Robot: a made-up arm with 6 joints. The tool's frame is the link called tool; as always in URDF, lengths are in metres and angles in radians. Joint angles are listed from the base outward. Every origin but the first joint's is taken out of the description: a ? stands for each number. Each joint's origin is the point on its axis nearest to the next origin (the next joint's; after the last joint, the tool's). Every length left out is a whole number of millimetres.
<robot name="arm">
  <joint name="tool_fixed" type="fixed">
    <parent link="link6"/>
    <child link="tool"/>
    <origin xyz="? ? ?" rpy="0 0 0"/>
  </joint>
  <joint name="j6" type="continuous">
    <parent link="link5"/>
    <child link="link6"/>
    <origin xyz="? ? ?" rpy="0 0 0"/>
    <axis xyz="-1 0 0"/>
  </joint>
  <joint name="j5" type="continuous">
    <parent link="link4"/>
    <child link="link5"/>
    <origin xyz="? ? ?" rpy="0 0 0"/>
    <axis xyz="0 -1 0"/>
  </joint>
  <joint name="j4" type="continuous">
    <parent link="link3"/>
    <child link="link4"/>
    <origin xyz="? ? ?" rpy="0 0 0"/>
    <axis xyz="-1 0 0"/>
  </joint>
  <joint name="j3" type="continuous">
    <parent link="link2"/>
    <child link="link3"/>
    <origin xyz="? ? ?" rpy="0 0 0"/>
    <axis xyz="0 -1 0"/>
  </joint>
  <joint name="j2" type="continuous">
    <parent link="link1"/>
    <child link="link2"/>
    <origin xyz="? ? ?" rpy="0 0 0"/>
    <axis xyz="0 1 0"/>
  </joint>
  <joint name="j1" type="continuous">
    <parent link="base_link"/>
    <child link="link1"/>
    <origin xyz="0 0 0.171" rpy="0 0 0"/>
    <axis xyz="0 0 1"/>
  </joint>
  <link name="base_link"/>
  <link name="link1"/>
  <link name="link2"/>
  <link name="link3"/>
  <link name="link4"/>
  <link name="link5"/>
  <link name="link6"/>
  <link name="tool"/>
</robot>
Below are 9 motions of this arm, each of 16 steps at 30 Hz.
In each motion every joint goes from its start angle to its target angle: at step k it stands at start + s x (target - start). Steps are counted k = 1, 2, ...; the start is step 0. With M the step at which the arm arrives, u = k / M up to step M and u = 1 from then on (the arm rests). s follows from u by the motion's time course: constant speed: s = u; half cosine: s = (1 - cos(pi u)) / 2; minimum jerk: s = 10 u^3 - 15 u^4 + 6 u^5.
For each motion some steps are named. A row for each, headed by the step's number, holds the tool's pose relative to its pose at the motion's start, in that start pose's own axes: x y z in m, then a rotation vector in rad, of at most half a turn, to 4 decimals.
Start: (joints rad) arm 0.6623 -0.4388 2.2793 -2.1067 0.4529 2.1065
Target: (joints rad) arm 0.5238 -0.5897 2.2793 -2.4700 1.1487 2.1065
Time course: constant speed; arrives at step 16
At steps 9, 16:
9: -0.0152 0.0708 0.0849 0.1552 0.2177 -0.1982
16: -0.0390 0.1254 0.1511 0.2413 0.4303 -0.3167

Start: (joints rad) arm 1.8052 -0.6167 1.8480 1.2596 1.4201 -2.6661
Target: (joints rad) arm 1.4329 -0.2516 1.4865 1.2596 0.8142 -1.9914
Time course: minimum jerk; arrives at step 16
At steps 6, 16:
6: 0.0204 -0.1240 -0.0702 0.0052 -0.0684 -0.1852
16: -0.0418 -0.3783 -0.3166 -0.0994 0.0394 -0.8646

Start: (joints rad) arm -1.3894 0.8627 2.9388 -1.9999 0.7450 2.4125
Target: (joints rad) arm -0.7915 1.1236 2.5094 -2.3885 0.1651 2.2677
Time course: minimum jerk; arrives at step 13
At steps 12, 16:
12: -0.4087 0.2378 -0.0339 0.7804 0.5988 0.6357
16: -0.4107 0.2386 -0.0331 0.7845 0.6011 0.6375

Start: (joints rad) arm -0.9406 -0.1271 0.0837 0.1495 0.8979 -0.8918
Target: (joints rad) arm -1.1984 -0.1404 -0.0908 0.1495 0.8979 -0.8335
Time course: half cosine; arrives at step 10
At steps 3, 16:
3: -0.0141 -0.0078 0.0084 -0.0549 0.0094 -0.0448
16: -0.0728 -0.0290 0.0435 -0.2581 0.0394 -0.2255

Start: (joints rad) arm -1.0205 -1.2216 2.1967 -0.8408 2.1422 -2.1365
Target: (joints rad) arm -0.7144 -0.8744 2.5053 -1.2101 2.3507 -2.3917
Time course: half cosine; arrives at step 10
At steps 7, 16:
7: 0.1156 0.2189 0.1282 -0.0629 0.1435 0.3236
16: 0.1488 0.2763 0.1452 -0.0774 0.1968 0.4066

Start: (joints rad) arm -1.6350 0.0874 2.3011 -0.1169 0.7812 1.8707
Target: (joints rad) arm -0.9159 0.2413 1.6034 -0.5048 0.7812 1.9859
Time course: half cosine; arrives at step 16
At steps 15, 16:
15: -0.4273 0.0441 0.2024 0.3774 0.7213 1.0565
16: -0.4300 0.0421 0.2066 0.3828 0.7272 1.0668

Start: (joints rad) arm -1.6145 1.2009 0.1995 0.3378 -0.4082 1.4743
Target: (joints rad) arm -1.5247 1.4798 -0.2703 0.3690 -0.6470 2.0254
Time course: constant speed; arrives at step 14
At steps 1, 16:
1: 0.0200 0.0110 0.0105 -0.0549 -0.0109 0.0674
16: 0.2022 0.2043 0.1307 -0.7544 -0.3522 0.9069

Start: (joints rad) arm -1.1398 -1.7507 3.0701 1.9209 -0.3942 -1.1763
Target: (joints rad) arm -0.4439 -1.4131 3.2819 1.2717 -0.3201 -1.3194
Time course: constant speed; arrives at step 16
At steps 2, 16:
2: -0.0052 -0.0397 -0.0401 0.0082 0.0002 0.0242
16: -0.0096 -0.4082 -0.1953 0.0575 0.0544 0.1321

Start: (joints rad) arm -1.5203 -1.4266 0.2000 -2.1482 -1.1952 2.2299
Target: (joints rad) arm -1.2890 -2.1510 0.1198 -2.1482 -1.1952 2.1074
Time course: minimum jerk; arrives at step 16
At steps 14, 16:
14: -0.2012 0.1797 0.4045 -0.3376 -0.4922 -0.0056
16: -0.2060 0.1841 0.4091 -0.3438 -0.4995 -0.0060

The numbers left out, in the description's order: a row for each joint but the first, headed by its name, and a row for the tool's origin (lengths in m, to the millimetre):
tool: 0 0 0
j6: 0 0 0
j5: 0 -0.127 0
j4: 0.339 0 0
j3: 0 0 0.629
j2: 0 0 0

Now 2 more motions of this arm.
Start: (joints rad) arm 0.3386 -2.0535 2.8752 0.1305 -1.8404 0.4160
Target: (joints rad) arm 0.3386 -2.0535 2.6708 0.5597 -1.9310 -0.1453
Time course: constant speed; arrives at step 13
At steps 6, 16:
6: 0.0060 0.0044 0.0064 0.2940 0.1843 -0.1507
16: 0.0144 0.0145 0.0183 0.6150 0.3438 -0.3932

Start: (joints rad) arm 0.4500 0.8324 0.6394 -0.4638 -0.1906 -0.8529
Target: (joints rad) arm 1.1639 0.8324 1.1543 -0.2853 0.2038 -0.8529
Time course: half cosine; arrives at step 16
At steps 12, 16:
12: -0.0735 0.2540 -0.4313 -0.1463 0.2346 0.8464
16: -0.1196 0.2832 -0.5000 -0.1164 0.2782 0.9927

